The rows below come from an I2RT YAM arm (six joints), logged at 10 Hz.
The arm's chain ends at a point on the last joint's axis. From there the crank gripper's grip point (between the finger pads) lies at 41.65 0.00 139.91 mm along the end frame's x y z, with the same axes.
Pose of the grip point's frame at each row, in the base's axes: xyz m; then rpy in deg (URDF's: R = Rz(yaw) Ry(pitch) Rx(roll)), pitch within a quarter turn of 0, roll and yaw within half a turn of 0:
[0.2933, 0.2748, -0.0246, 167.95, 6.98, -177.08]
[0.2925, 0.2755, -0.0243, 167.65, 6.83, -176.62]
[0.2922, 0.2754, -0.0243, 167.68, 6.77, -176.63]
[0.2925, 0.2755, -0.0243, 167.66, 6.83, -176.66]
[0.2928, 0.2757, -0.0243, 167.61, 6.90, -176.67]
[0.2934, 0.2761, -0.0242, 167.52, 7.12, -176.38]
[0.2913, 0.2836, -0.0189, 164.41, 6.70, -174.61]
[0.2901, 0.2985, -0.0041, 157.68, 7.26, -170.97]
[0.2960, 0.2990, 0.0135, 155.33, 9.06, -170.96]
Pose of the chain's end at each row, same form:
[0.3195, 0.2469, 0.1163, 167.95, 6.98, -177.08]
[0.3193, 0.2471, 0.1164, 167.65, 6.83, -176.62]
[0.3192, 0.2471, 0.1163, 167.68, 6.77, -176.63]
[0.3193, 0.2471, 0.1164, 167.66, 6.83, -176.66]
[0.3194, 0.2472, 0.1164, 167.61, 6.90, -176.67]
[0.3197, 0.2475, 0.1165, 167.52, 7.12, -176.38]
[0.3204, 0.2486, 0.1198, 164.41, 6.70, -174.61]
[0.3231, 0.2499, 0.1296, 157.68, 7.26, -170.97]
[0.3260, 0.2446, 0.1456, 155.33, 9.06, -170.96]

